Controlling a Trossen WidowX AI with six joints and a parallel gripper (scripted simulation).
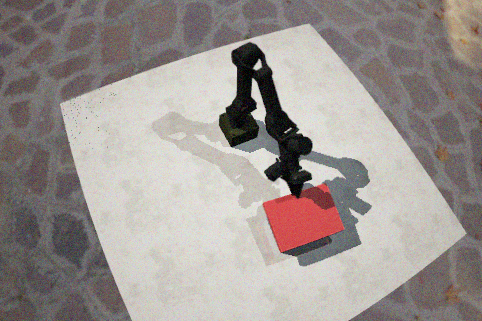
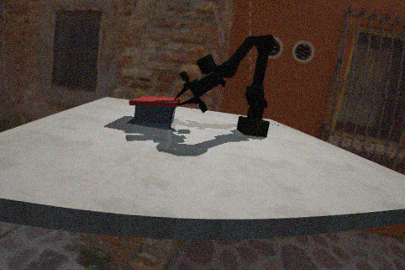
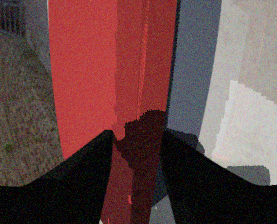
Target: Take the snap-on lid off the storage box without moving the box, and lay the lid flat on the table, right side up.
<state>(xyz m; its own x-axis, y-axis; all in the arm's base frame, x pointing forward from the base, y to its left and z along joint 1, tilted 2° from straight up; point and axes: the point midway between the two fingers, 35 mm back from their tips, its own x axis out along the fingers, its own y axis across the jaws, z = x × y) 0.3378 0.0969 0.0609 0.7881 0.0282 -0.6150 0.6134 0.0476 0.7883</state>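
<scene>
Right now the red lid is 8 cm ahead of my gripper tip. Also, from my gripper tip: storage box: 8 cm ahead, 5 cm below.
</scene>
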